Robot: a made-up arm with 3 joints.
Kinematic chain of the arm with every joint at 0, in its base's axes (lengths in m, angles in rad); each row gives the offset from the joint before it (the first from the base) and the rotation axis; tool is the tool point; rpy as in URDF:
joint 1: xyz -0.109 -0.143 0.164 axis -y
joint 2: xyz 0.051 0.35 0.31 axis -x
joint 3: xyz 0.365 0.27 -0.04 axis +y
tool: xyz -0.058 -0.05 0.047 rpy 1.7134 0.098 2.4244
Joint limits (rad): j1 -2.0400..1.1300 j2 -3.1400..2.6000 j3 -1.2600..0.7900
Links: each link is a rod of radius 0.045 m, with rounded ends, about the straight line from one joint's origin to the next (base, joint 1, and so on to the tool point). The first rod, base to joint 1, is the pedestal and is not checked.
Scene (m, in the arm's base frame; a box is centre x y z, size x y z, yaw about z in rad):
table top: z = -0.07
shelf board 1: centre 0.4 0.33 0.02 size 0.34 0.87 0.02 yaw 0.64
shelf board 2: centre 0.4 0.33 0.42 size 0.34 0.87 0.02 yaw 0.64
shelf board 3: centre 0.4 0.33 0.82 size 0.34 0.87 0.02 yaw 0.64
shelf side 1: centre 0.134 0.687 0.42 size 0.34 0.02 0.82 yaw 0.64
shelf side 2: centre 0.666 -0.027 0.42 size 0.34 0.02 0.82 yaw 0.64
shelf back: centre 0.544 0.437 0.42 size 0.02 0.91 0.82 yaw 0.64
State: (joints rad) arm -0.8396 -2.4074 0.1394
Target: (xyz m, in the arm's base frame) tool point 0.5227 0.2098 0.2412
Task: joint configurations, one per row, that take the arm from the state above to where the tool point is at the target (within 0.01 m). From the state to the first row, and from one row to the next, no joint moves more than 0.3 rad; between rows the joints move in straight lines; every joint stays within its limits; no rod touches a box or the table.
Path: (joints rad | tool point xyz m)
1: -0.8499 -2.2546 -0.1105 | 0.4850 0.0678 0.2157
2: -0.8602 -2.1018 -0.3604 | 0.5012 0.1098 0.2338
3: -0.8705 -1.9490 -0.6103 | 0.5143 0.1580 0.2426
4: -0.8808 -1.7961 -0.8602 | 0.5227 0.2098 0.2412

